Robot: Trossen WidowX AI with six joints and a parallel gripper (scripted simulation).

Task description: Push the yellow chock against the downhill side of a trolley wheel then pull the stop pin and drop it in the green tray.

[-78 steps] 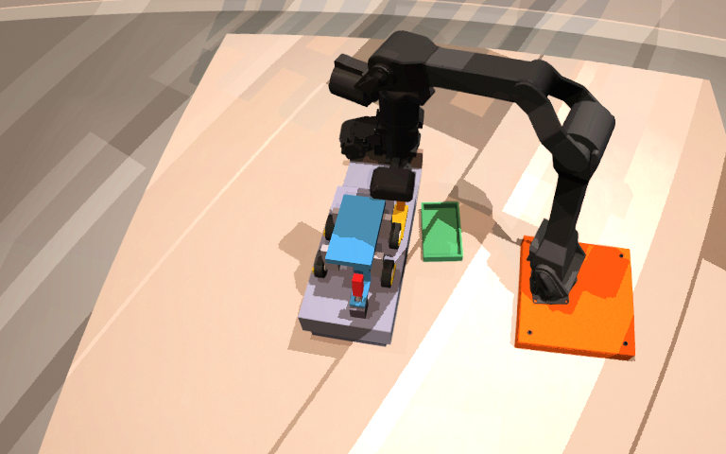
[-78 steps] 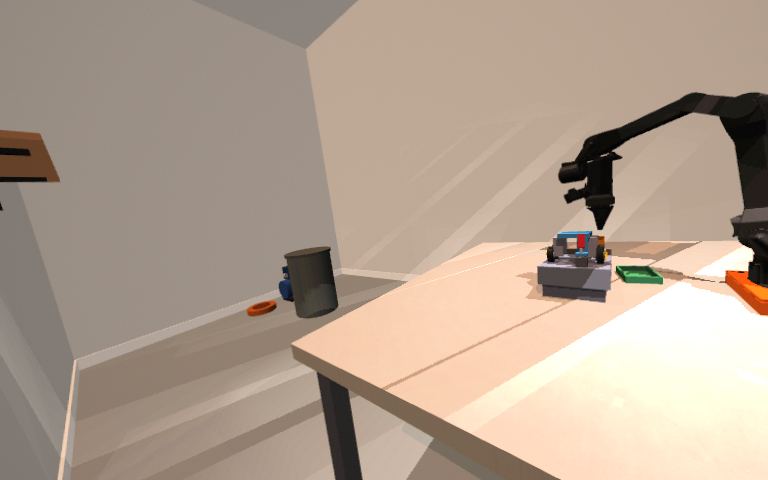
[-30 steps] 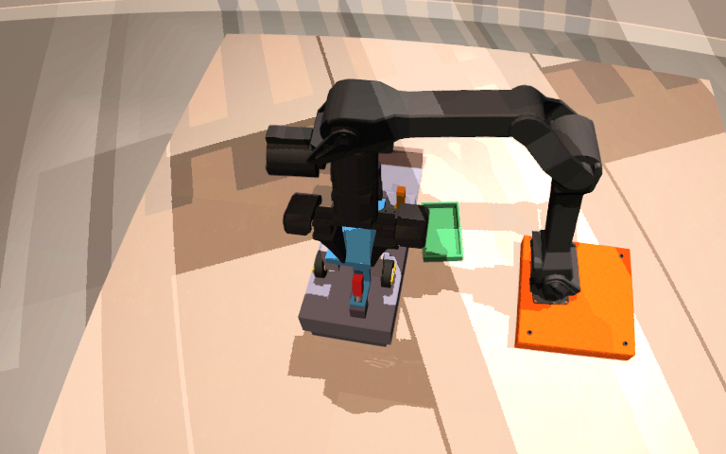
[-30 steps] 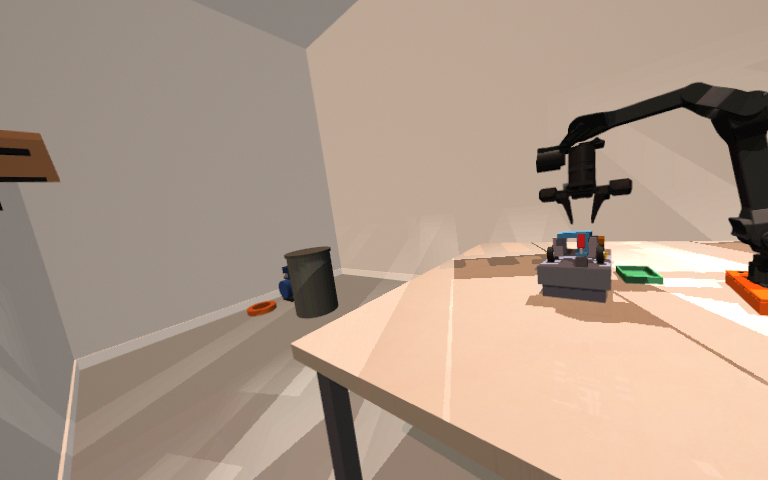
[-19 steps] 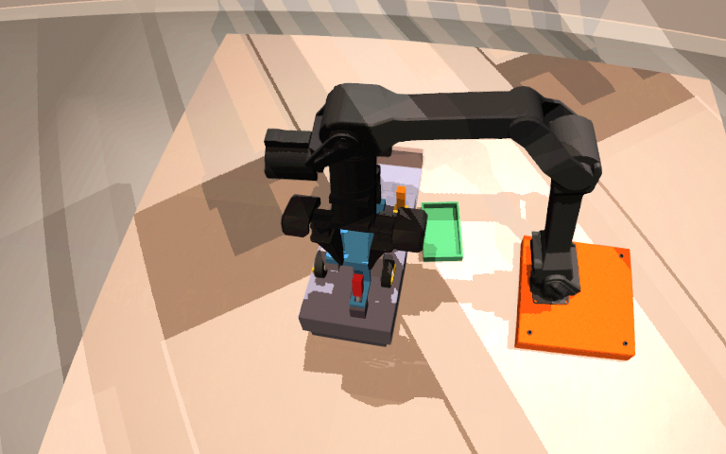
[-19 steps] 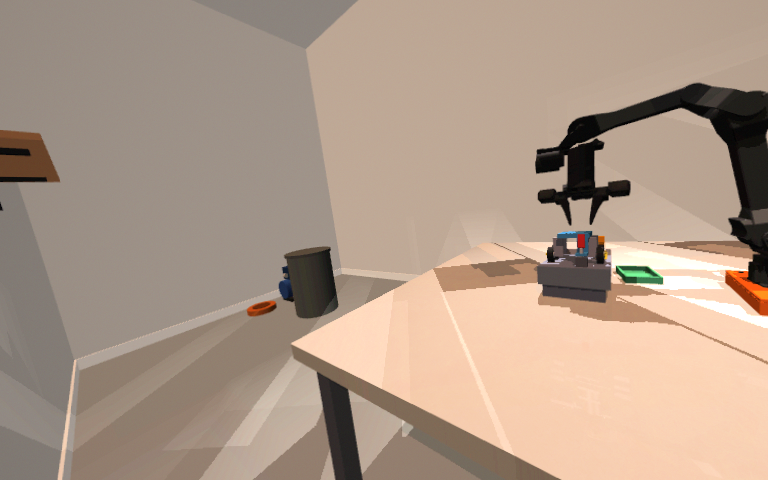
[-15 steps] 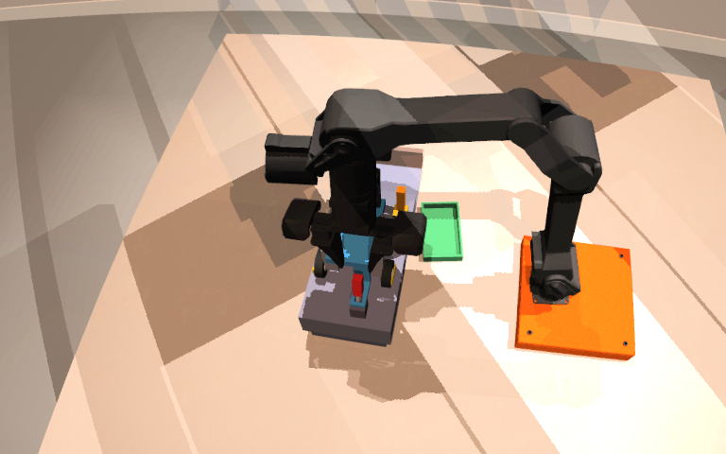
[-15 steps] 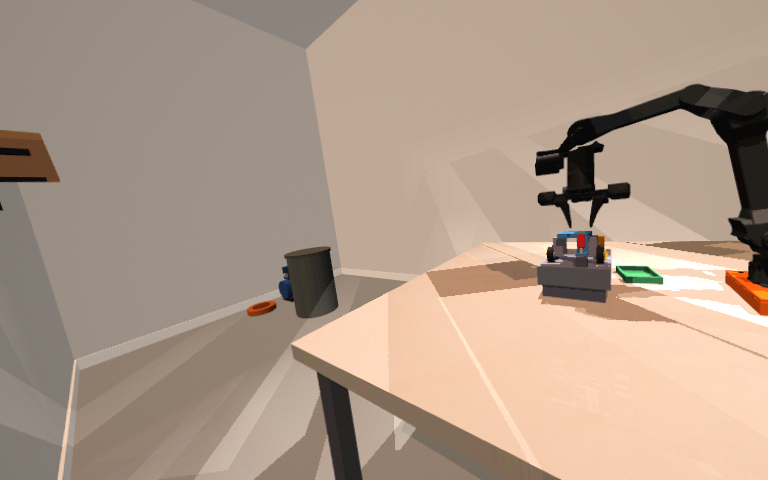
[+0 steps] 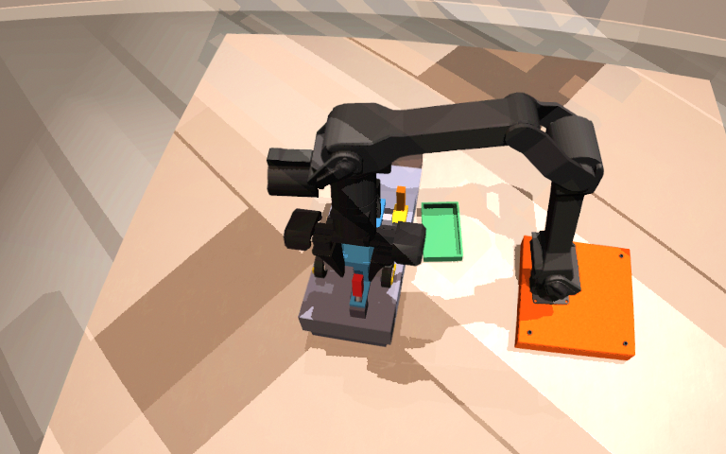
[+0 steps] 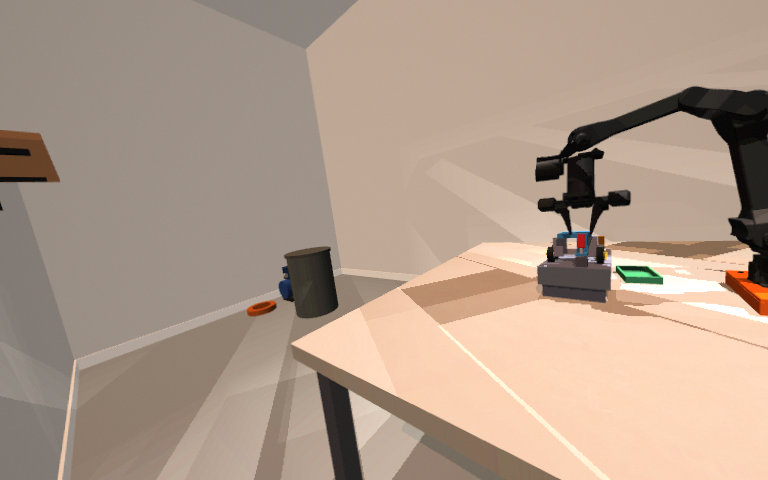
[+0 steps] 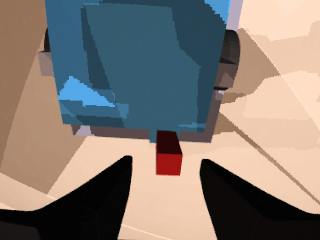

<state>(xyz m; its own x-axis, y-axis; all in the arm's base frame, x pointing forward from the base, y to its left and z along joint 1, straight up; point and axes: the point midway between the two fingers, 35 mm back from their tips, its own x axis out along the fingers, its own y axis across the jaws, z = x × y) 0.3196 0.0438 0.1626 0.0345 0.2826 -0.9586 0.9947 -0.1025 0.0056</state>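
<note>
Right now the red-headed stop pin is 1 cm to the left of my gripper tip and 4 cm below it. From my gripper tip the other things lie so: grey ramp 1 cm ahead, 9 cm to the right, 12 cm below; then blue-topped trolley 1 cm ahead, 8 cm to the right, 5 cm below; then yellow chock 5 cm behind, 16 cm to the right, 8 cm below.
</note>
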